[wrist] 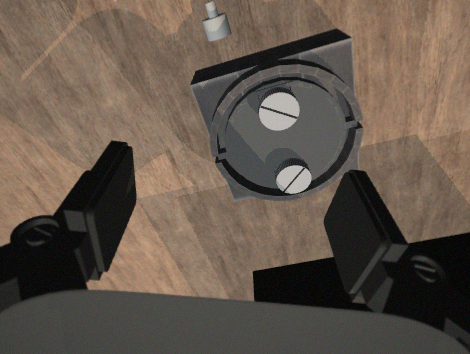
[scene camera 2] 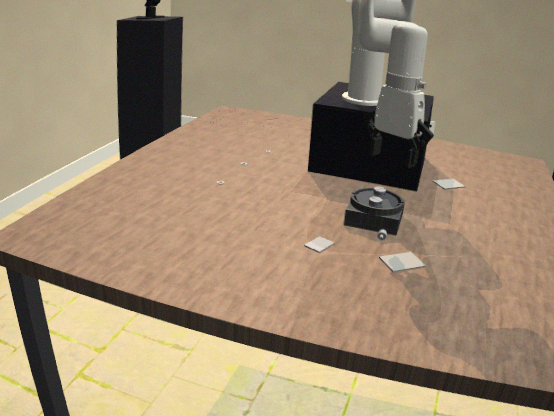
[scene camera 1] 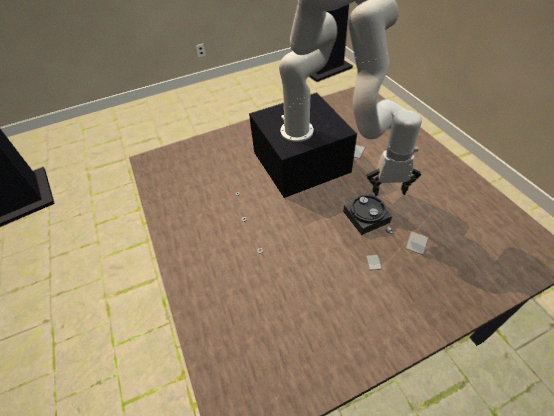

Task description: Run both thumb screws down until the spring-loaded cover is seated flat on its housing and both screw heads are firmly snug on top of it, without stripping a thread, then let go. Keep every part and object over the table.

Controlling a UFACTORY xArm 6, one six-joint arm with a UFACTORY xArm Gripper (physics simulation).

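Pixels of known places: gripper, fingertip midpoint: (wrist: 236,184) (scene camera 2: 392,160) (scene camera 1: 389,192); arm's base at its link origin: (scene camera 2: 363,100) (scene camera 1: 296,131).
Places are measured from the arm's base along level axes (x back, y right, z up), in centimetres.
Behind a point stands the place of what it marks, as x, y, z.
Note:
The square dark housing (scene camera 1: 364,228) {-41.5, 0.0, -16.9} (scene camera 2: 367,220) {-42.1, -4.5, -18.1} (wrist: 206,97) {-41.7, -10.9, -16.4} stands on the table. Its round dark cover (wrist: 320,135) {-35.4, -3.4, -15.1} lies inside a raised ring. One pale slotted thumb screw (scene camera 1: 373,212) {-39.5, -5.5, -13.8} (scene camera 2: 375,200) {-40.0, -5.8, -13.9} (wrist: 279,111) {-39.3, -5.8, -13.9} is on the side toward a loose grey part. The other thumb screw (scene camera 1: 364,200) {-33.3, -6.7, -13.8} (scene camera 2: 380,190) {-33.7, -6.8, -13.8} (wrist: 294,179) {-33.0, -6.7, -13.8} is on the robot-base side. Both heads show dark knurled sides and stand above the cover; any gap under the cover is too small to tell. My gripper (scene camera 1: 390,192) {-41.7, -8.2, -3.3} (scene camera 2: 394,159) {-41.7, -8.2, -3.3} (wrist: 236,184) {-41.7, -8.2, -3.3} is open and empty, above and beside the housing, touching neither screw.
The loose grey stepped part (scene camera 1: 389,230) {-46.3, -7.7, -18.7} (scene camera 2: 382,234) {-46.4, -8.2, -18.9} (wrist: 216,27) {-45.8, -8.1, -18.4} lies beside the housing. Pale flat squares (scene camera 1: 417,243) {-55.4, -12.6, -20.1} (scene camera 1: 374,262) {-52.7, 5.0, -20.1} (scene camera 2: 448,184) {-6.1, -27.7, -20.1} lie around it. Three small rings (scene camera 1: 237,193) {3.2, 28.0, -20.2} (scene camera 1: 244,219) {-11.0, 32.2, -20.2} (scene camera 1: 260,250) {-27.0, 34.2, -20.0} lie farther off. The black robot base block (scene camera 1: 320,170) {-12.3, -2.5, -12.5} (scene camera 2: 365,155) {-12.3, -2.3, -12.7} stands behind.

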